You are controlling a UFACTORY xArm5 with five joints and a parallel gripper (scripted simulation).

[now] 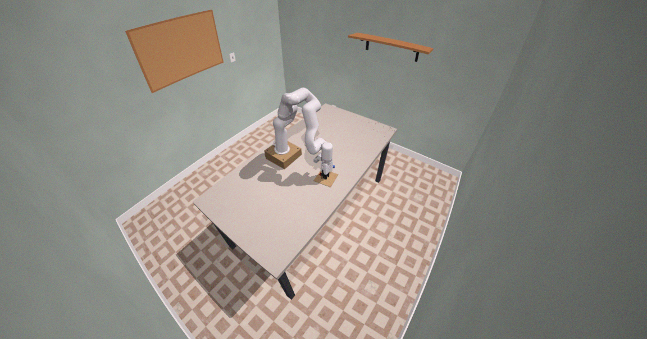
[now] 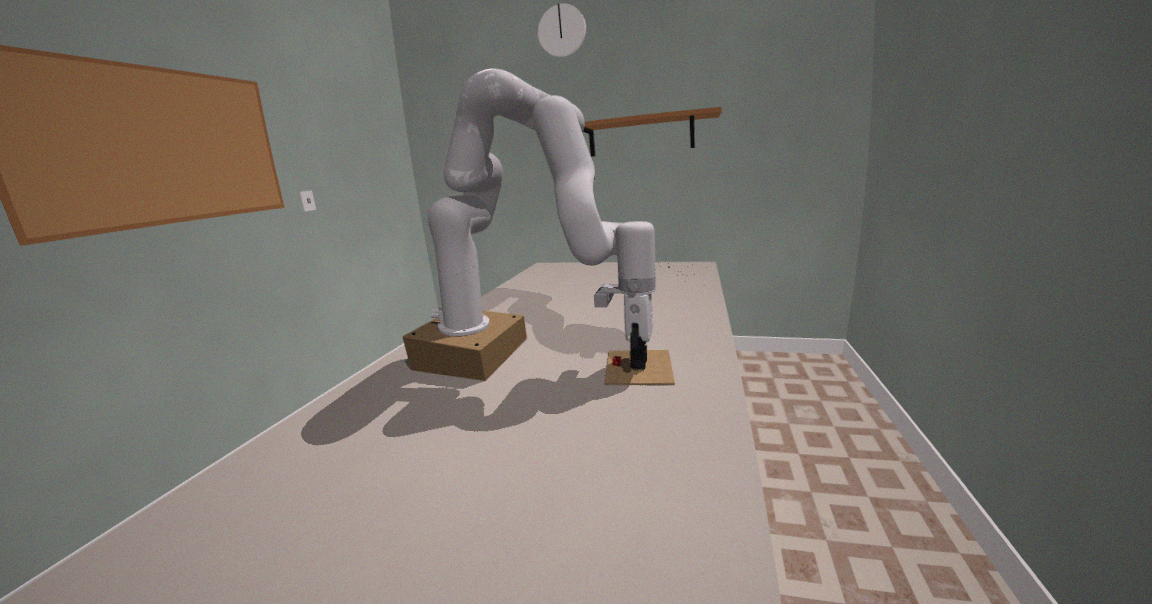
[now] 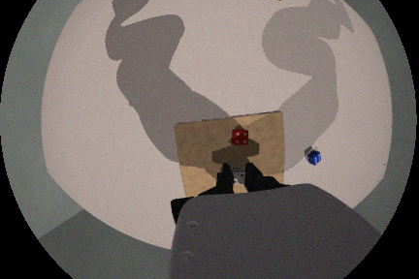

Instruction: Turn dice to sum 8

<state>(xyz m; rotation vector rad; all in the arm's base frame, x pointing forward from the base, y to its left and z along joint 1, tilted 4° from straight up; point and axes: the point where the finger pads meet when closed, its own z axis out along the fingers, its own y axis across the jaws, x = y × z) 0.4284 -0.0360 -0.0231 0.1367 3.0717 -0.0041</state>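
My hand is 1 cm above the white die. From my hand the other things lie so: blue die (13 cm to the left, 2 cm below); tan mat (2 cm below); red die (5 cm behind, 1 cm below).
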